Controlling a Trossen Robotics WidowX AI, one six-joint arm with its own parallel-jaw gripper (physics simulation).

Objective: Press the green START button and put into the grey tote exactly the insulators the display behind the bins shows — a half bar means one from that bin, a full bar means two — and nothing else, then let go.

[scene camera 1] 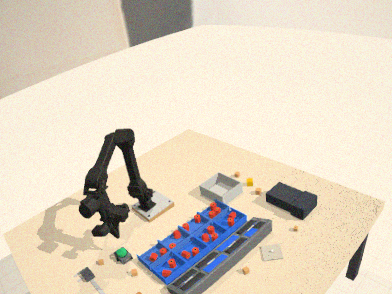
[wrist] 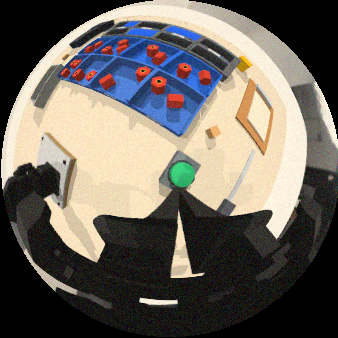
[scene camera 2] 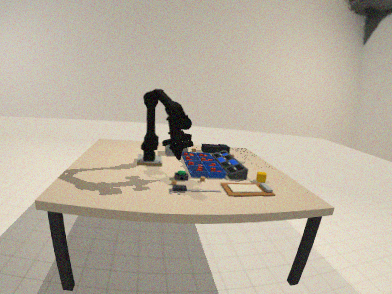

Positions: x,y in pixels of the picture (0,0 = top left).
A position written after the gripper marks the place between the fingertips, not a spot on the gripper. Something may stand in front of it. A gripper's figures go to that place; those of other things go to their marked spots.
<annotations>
The gripper [scene camera 1: 118,238] is 1.31 m from the lens. A black box [scene camera 1: 299,203]: 1.37 m from the lens.
</annotations>
